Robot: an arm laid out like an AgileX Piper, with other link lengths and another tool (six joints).
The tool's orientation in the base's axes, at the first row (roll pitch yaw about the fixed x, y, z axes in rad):
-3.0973 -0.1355 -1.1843
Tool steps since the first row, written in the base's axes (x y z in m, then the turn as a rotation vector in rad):
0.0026 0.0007 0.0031 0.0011 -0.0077 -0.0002
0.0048 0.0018 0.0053 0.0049 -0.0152 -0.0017
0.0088 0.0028 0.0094 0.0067 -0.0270 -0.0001
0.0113 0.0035 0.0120 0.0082 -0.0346 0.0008
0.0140 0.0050 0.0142 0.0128 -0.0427 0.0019
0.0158 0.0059 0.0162 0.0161 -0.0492 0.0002
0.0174 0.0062 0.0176 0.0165 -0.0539 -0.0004
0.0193 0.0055 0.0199 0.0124 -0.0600 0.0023
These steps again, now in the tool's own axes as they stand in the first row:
0.0007 -0.0028 -0.0029 0.0075 0.0019 0.0011
0.0009 -0.0054 -0.0050 0.0156 0.0014 0.0038
0.0020 -0.0096 -0.0088 0.0273 0.0041 0.0036
0.0026 -0.0123 -0.0112 0.0349 0.0056 0.0037
0.0026 -0.0155 -0.0133 0.0442 0.0044 0.0039
0.0027 -0.0175 -0.0152 0.0512 0.0039 0.0066
0.0032 -0.0192 -0.0165 0.0556 0.0054 0.0077
0.0048 -0.0208 -0.0185 0.0600 0.0114 0.0054

